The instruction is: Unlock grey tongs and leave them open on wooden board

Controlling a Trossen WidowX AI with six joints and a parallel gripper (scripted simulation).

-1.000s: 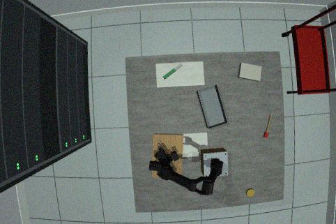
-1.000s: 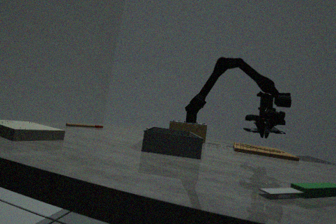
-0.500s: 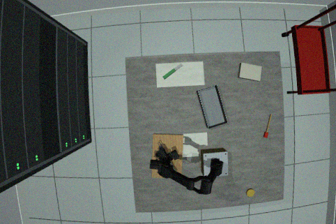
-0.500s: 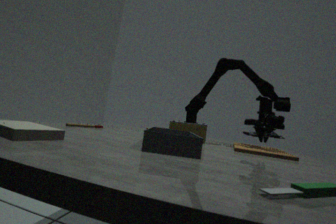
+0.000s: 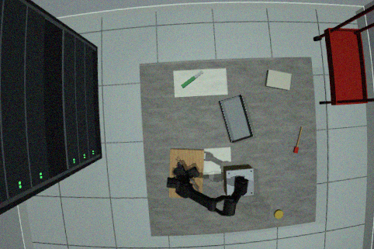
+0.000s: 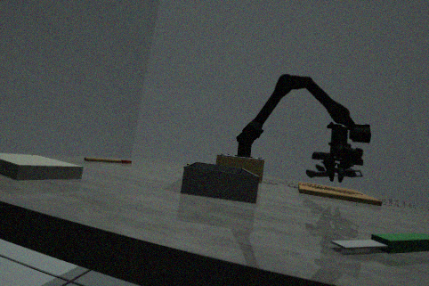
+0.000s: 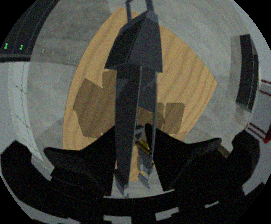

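The wooden board lies 40 mm below my gripper tip, 30 mm behind it and 10 mm to the right of it. The rest, counted from my gripper tip: pale block (710 mm ahead, 610 mm to the right, 30 mm below); then roasting tin (400 mm ahead, 320 mm to the right, 20 mm below).
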